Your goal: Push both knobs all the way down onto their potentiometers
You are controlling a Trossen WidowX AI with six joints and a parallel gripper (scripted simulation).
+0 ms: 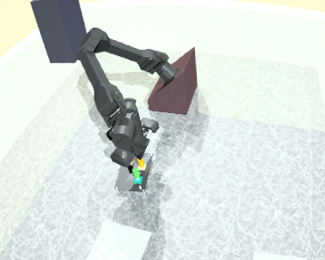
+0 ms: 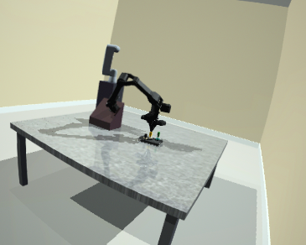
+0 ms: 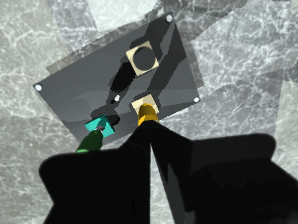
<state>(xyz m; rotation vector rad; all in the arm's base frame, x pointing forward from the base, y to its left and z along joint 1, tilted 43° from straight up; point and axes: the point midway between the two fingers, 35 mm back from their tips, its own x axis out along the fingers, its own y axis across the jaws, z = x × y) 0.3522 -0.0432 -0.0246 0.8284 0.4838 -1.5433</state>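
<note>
My gripper tip is 10 mm above the yellow knob. Round my gripper tip: green knob: 60 mm ahead, 10 mm to the left, 10 mm below.
</note>
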